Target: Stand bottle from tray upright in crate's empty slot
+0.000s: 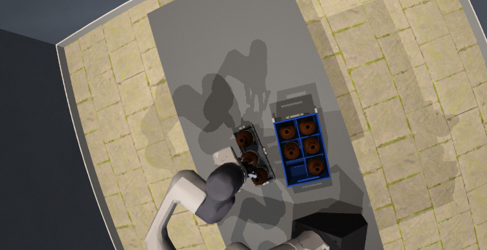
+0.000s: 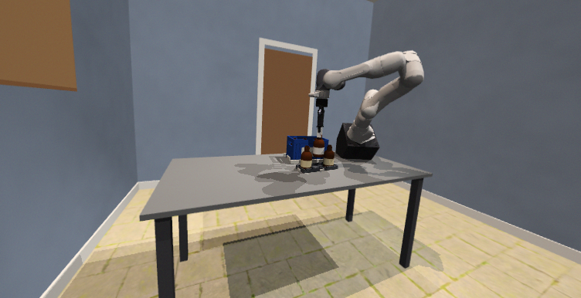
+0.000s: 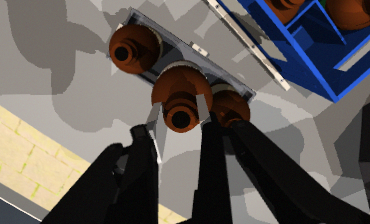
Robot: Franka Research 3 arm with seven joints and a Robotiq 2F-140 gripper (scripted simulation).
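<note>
Right now my hand is 90 mm above the brown bottle. Round my hand: dark tray (240 mm below); then blue crate (220 mm to the right, 170 mm below).
</note>
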